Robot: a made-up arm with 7 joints. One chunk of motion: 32 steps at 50 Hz.
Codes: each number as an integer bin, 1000 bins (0 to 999) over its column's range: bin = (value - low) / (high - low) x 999, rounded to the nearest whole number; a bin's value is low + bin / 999 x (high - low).
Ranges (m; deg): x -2.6..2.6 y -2.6..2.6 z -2.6..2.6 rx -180..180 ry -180..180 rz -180..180
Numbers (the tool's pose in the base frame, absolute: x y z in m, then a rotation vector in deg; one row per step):
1: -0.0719 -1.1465 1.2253 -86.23 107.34 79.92
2: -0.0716 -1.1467 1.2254 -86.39 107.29 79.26
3: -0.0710 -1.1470 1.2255 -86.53 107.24 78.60
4: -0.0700 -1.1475 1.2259 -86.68 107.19 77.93
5: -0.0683 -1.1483 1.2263 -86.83 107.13 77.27
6: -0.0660 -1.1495 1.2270 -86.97 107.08 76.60
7: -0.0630 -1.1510 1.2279 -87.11 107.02 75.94
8: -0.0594 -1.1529 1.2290 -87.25 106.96 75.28
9: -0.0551 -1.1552 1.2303 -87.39 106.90 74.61
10: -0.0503 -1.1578 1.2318 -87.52 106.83 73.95
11: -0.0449 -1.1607 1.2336 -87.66 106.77 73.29
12: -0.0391 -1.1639 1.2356 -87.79 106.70 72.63
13: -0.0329 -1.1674 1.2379 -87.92 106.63 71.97
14: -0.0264 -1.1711 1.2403 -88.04 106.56 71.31
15: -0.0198 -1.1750 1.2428 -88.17 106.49 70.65
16: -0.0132 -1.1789 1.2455 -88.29 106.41 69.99
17: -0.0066 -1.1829 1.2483 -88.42 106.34 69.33
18: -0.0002 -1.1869 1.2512 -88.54 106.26 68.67
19: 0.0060 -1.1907 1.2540 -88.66 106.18 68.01
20: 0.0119 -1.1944 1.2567 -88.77 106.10 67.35
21: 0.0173 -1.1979 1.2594 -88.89 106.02 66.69
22: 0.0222 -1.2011 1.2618 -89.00 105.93 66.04
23: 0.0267 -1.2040 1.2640 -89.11 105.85 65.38
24: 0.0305 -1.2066 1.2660 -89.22 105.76 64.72
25: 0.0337 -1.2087 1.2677 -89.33 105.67 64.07
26: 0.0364 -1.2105 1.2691 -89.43 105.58 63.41
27: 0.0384 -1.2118 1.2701 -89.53 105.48 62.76
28: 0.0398 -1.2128 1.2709 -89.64 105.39 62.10
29: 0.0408 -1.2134 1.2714 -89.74 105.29 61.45
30: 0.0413 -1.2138 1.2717 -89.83 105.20 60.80
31: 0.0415 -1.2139 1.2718 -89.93 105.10 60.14
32: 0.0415 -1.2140 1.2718 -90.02 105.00 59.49
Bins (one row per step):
1: 486 279 735 260 797 721
2: 486 279 735 260 797 719
3: 486 279 735 259 797 718
4: 486 279 735 259 797 716
5: 486 279 735 259 797 714
6: 487 279 735 258 797 712
7: 487 278 735 258 796 710
8: 488 278 736 257 796 708
9: 489 278 736 257 796 707
10: 490 277 736 257 796 705
11: 491 277 736 256 796 703
12: 492 276 737 256 796 701
13: 493 275 737 256 795 699
14: 494 275 738 255 795 697
15: 496 274 738 255 795 696
16: 497 273 739 254 795 694
17: 498 272 739 254 795 692
18: 499 271 740 254 794 690
19: 501 271 740 253 794 688
20: 502 270 741 253 794 686
21: 503 269 741 253 794 685
22: 504 269 742 253 793 683
23: 505 268 742 252 793 681
24: 505 268 743 252 793 679
25: 506 267 743 252 793 677
26: 506 267 743 251 792 675
27: 507 267 744 251 792 674
28: 507 267 744 251 792 672
29: 507 266 744 250 792 670
30: 507 266 744 250 791 668
31: 507 266 744 250 791 666
32: 507 266 744 250 791 665

